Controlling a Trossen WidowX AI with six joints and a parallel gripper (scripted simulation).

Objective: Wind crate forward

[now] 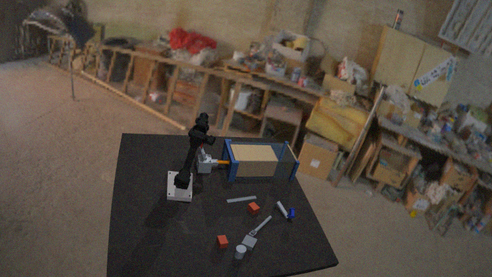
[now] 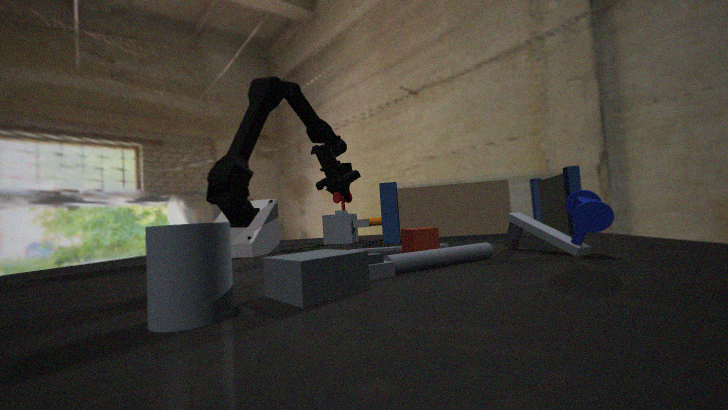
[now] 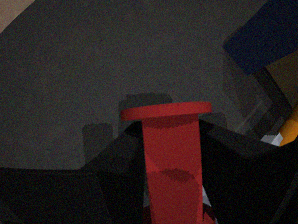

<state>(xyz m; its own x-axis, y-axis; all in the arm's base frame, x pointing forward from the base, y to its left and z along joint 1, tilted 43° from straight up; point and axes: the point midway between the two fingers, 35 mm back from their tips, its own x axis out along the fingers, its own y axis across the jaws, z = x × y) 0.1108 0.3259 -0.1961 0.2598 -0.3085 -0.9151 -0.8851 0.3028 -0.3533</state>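
The grey winch lies 120 mm to the right of my gripper tip, 100 mm below it and 10 mm ahead of it. Round my gripper tip: red knob (20 mm to the right, 10 mm behind); grey bar (380 mm to the right, 260 mm ahead, 130 mm below); clear-panelled cubby (420 mm ahead, 50 mm to the right, 20 mm below).
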